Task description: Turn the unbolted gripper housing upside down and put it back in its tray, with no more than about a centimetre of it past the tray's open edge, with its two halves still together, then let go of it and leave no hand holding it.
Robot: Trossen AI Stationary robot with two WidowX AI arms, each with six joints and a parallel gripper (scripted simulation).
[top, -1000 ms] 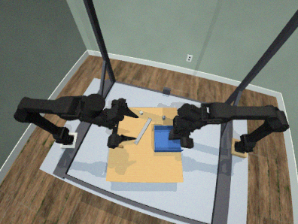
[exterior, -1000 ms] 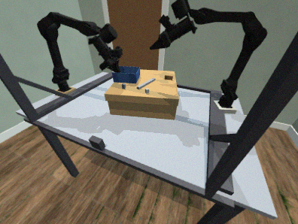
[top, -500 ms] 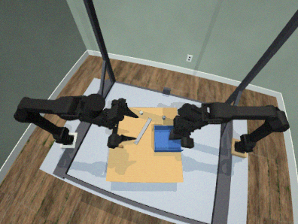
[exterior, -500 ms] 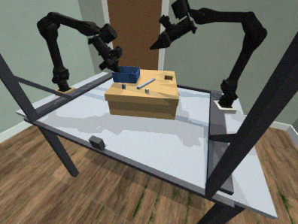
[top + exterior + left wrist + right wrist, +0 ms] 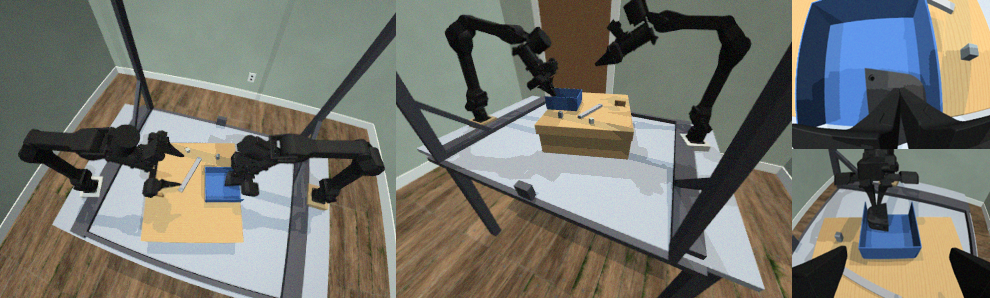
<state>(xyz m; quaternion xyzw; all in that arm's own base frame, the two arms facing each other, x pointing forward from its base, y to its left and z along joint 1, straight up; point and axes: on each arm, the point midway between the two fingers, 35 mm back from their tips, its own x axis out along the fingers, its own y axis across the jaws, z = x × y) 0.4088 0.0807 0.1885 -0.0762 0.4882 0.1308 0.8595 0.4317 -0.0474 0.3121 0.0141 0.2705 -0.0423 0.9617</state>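
Now: the gripper housing 50 mm below my left hand and 10 mm ahead of it. Also, from my left hand: grey bar 170 mm to the right, 70 mm below, 20 mm behind; then tray 70 mm to the right, 60 mm below, 30 mm ahead.
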